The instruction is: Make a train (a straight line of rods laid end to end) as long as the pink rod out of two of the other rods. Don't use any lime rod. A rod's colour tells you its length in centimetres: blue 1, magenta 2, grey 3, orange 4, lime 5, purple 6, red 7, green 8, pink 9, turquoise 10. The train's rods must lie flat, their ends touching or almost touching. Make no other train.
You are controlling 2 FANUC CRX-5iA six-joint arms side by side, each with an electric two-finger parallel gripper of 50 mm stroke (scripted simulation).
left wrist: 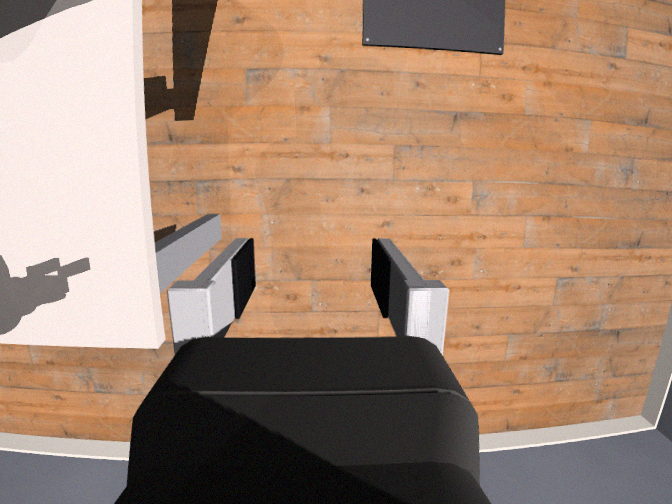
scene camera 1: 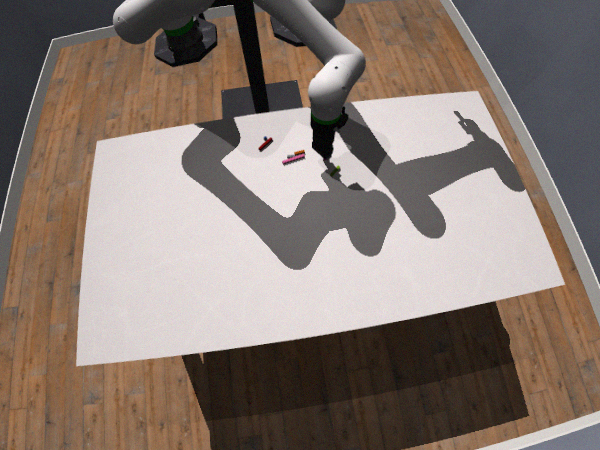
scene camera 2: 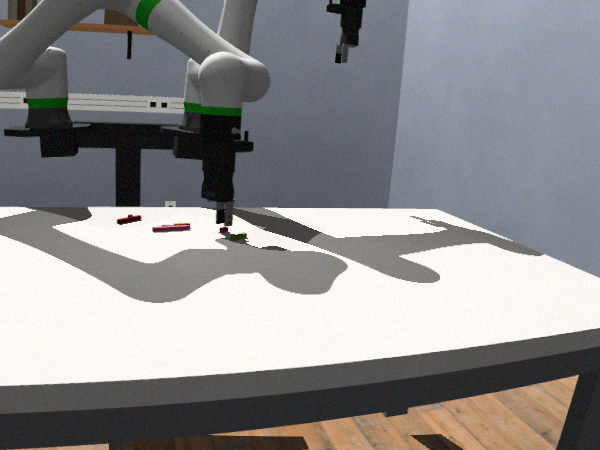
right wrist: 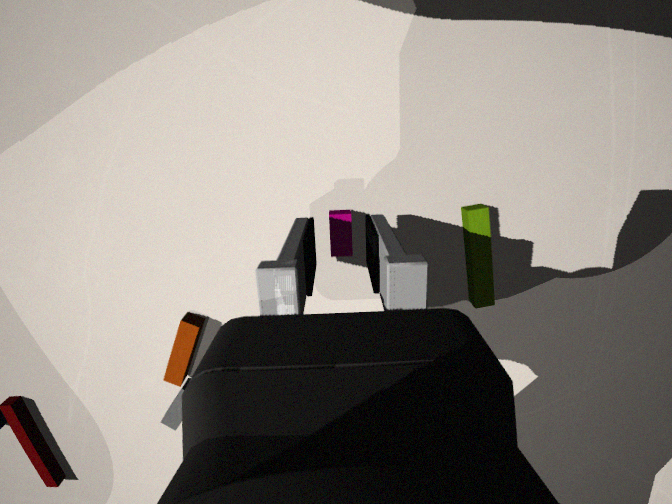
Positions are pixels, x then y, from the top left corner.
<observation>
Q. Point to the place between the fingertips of my right gripper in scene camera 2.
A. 224,224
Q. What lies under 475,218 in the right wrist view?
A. A lime rod.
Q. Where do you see an orange rod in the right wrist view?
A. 190,327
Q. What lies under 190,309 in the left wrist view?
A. My left gripper.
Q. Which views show my left gripper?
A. The left wrist view and scene camera 2 only.
</observation>
